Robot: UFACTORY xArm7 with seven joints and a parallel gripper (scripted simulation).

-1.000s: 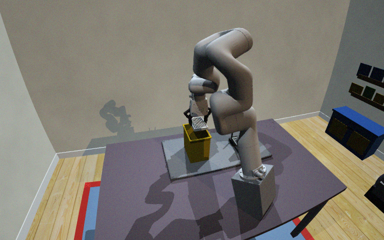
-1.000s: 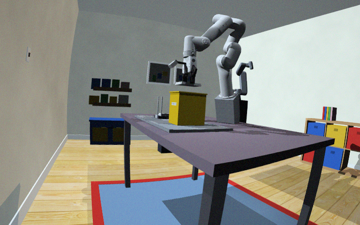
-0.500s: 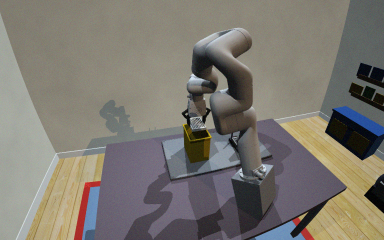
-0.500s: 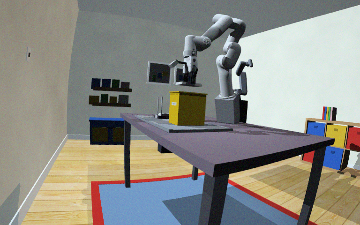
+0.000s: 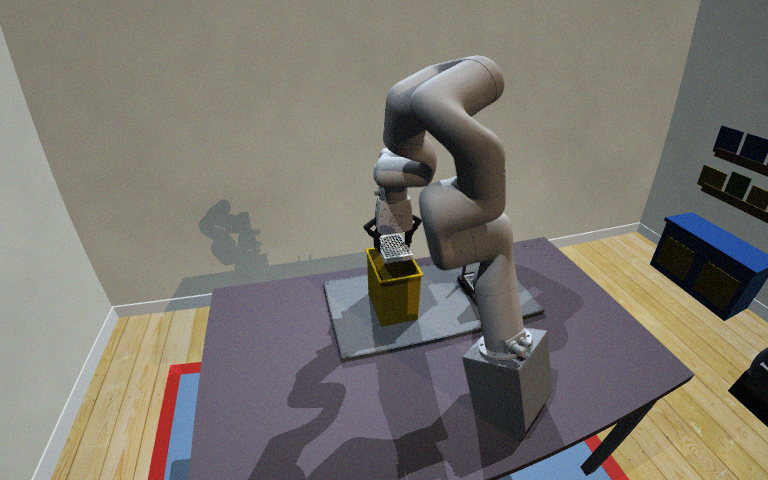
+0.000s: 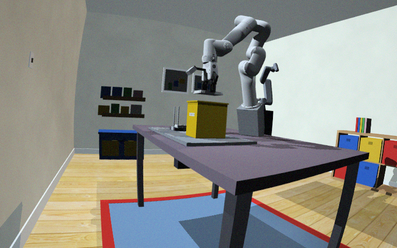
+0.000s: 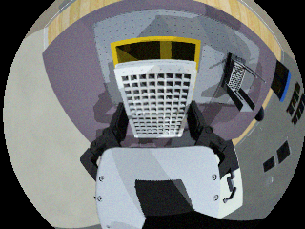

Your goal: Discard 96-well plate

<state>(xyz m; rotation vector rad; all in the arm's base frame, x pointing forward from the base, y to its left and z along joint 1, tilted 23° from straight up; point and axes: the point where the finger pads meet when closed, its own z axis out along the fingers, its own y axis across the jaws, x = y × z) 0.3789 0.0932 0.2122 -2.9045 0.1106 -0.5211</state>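
Now: the yellow plastics bin W1 150 mm below my hand.
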